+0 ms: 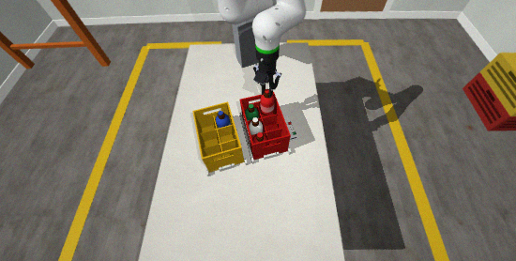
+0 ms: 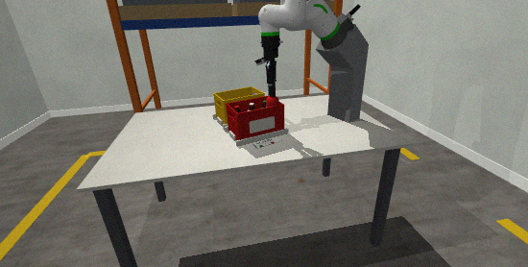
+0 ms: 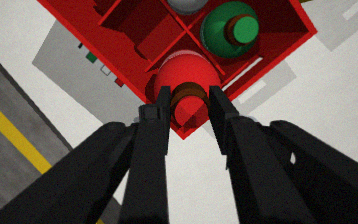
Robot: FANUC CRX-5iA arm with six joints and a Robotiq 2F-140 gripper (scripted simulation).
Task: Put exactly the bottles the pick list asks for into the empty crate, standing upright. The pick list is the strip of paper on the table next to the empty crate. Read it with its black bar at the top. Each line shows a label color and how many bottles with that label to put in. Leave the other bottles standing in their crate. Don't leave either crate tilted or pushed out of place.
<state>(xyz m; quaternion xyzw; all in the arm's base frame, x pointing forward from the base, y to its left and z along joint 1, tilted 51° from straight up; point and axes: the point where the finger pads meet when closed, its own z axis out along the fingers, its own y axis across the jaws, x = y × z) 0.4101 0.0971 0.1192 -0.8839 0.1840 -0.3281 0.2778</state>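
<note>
The green-label bottle is 4 cm ahead of my hand, 7 cm to the right of it and 17 cm below it. The rest, counted from my hand: white-capped bottle 12 cm ahead, 3 cm to the right, 17 cm below; then red crate 10 cm ahead, 1 cm to the left, 18 cm below; then red-labelled bottle 19 cm ahead, 2 cm to the left, 17 cm below.
</note>
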